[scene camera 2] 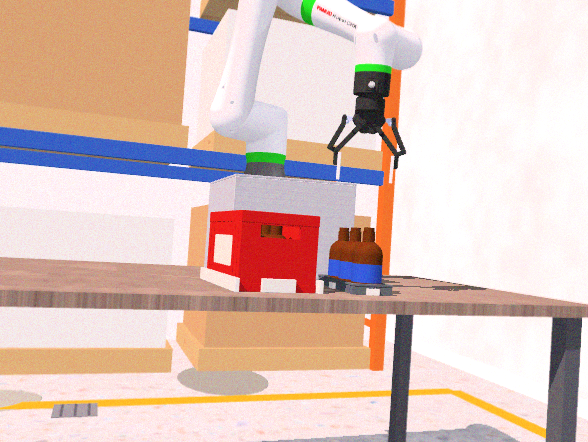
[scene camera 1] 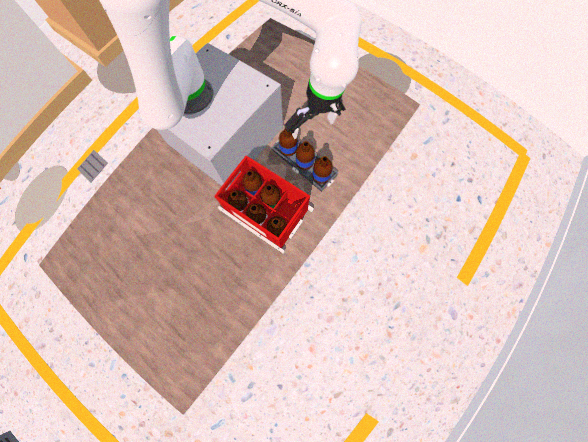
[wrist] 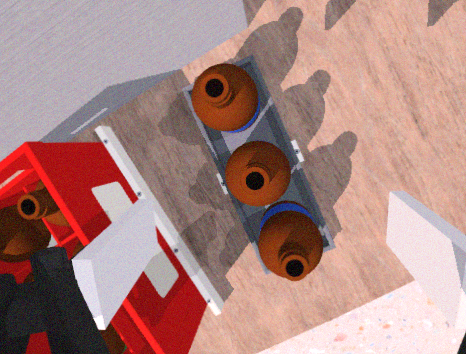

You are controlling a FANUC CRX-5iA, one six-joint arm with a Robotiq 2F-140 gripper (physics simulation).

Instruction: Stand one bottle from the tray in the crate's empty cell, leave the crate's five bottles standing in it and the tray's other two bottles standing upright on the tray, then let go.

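Where they show: gripper, fingertip midpoint: (scene camera 2: 363, 181) (scene camera 1: 311, 127) (wrist: 268, 221); arm's base, link origin: (scene camera 1: 193, 96).
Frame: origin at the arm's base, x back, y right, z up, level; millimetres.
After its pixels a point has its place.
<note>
Three brown bottles with blue labels stand upright in a row on the dark grey tray (scene camera 1: 325, 186) {x -531, y -110, z -268 mm} (scene camera 2: 340, 286) {x -444, y -95, z -282 mm} (wrist: 301, 186) {x -445, y -187, z -287 mm}: one end bottle (scene camera 1: 288, 142) {x -325, y -134, z -180 mm} (wrist: 225, 97) {x -316, y -161, z -134 mm}, the middle bottle (scene camera 1: 305, 155) {x -411, y -129, z -175 mm} (wrist: 257, 173) {x -391, y -155, z -132 mm} and the other end bottle (scene camera 1: 323, 170) {x -501, y -123, z -176 mm} (wrist: 290, 242) {x -472, y -149, z -164 mm}. The red crate (scene camera 1: 297, 220) {x -539, y 77, z -219 mm} (scene camera 2: 280, 257) {x -540, y 94, z -215 mm} (wrist: 70, 165) {x -291, y 25, z -164 mm} stands beside the tray. Several brown bottles stand in it; its empty cell (scene camera 1: 294, 201) {x -476, y 16, z -264 mm} is at the right corner in scene camera 1. My gripper (scene camera 1: 314, 126) {x -408, y -158, z -11 mm} (scene camera 2: 365, 179) {x -408, y -158, z -11 mm} (wrist: 268, 221) {x -408, y -158, z -11 mm} is open and empty, well above the tray bottles. In the wrist view, a finger hides part of the crate.
The grey robot pedestal (scene camera 1: 245, 110) {x -196, y -66, z 0 mm} (scene camera 2: 295, 195) {x -224, y -34, z -49 mm} (wrist: 125, 35) {x -222, y -107, z -127 mm} stands close behind the crate and tray. The wooden table (scene camera 1: 165, 280) {x -277, y 578, z -292 mm} (scene camera 2: 125, 280) {x -398, y 415, z -292 mm} (wrist: 390, 100) {x -397, y -345, z -292 mm} carries them; its edge runs near the tray's far end bottle. Shelving with cartons (scene camera 2: 90, 60) stands behind the arm.
</note>
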